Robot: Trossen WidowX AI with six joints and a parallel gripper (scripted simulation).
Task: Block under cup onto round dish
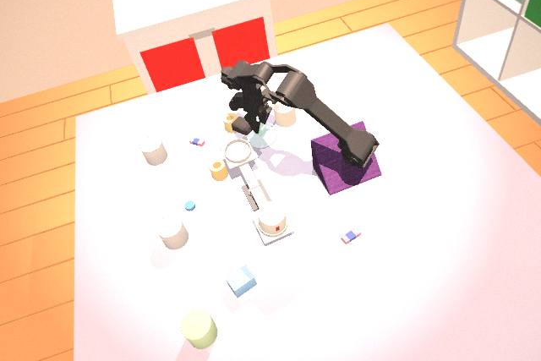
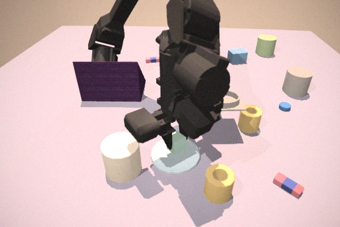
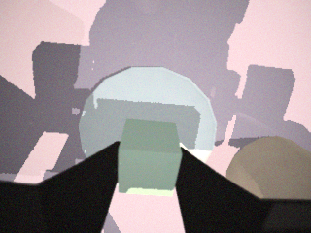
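Now: gripper tip right at the green block. Also, from my gripper tip: round dish (3 cm below); then cream cup (10 cm behind, 6 cm to the right, 1 cm above); then balance (23 cm to the left, 9 cm ahead, 1 cm above).
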